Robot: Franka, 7 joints.
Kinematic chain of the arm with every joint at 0, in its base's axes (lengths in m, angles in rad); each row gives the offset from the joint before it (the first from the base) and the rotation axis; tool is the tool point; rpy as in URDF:
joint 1: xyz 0 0 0.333 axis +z
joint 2: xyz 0 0 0 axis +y
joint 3: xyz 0 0 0.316 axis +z
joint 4: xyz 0.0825 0 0 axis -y
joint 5: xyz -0.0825 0 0.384 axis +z
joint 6: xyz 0 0 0 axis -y
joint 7: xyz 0.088 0 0 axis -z
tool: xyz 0 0 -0.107 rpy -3.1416 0 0
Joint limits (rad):
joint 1: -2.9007..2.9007
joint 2: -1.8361..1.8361
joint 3: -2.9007..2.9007
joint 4: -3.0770..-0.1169
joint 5: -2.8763..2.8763
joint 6: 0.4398..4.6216
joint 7: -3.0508..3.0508
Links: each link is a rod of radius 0.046 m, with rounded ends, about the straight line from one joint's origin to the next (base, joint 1, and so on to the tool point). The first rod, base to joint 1, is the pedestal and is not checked.
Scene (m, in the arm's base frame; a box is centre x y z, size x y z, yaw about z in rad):
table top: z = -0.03
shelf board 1: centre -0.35 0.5 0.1 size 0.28 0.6 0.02 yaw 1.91
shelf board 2: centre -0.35 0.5 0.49 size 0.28 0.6 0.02 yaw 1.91
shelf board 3: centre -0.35 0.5 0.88 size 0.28 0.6 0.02 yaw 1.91
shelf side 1: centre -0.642 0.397 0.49 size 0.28 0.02 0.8 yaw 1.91
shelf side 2: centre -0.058 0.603 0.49 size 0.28 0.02 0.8 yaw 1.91
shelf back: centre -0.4 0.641 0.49 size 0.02 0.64 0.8 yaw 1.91
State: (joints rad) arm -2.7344 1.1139 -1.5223 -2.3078 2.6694 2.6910 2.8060
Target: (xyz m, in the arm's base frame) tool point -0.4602 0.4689 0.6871
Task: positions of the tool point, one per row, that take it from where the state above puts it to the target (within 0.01 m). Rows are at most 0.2 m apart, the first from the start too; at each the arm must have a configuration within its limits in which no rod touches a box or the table.
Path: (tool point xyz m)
1: -0.1955 0.3857 0.3185
2: -0.1706 0.3168 0.3195
3: -0.1364 0.2526 0.3276
4: -0.2238 0.2777 0.4243
5: -0.2986 0.2536 0.5534
6: -0.3538 0.1674 0.6871
7: -0.4213 0.2837 0.6722
8: -0.4562 0.3886 0.6637
9: -0.4602 0.4689 0.6871

